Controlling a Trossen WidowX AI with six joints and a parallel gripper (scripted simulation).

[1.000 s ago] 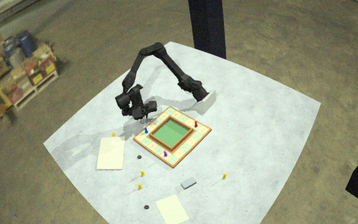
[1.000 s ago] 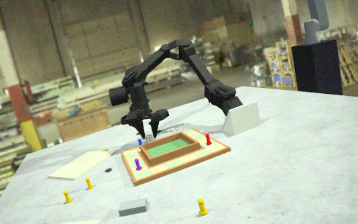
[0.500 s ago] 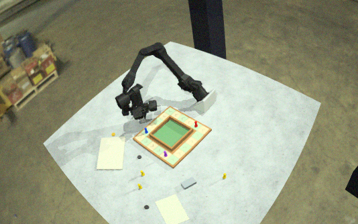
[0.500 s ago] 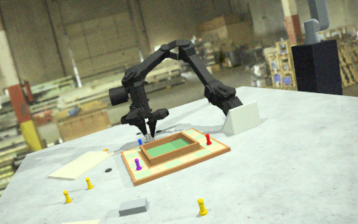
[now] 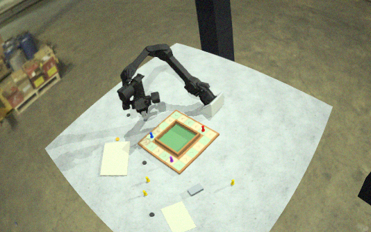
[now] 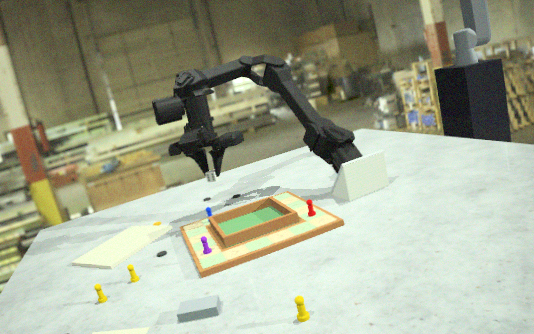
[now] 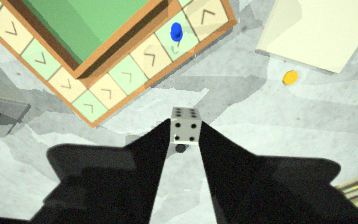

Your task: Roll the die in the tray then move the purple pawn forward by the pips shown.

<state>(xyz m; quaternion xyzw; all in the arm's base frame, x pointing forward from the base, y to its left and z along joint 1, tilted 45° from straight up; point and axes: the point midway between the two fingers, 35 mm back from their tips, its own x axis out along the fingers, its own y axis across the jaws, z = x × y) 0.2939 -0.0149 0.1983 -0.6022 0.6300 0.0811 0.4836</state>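
Now: gripper tip 270 mm to the right of the purple pawn, 70 mm above it and 60 mm short of it. Round my gripper tip: white die (right at my gripper tip); then blue pawn (80 mm to the left, 70 mm below, 40 mm ahead); then yellow disc (180 mm ahead, 90 mm below, 50 mm to the right).
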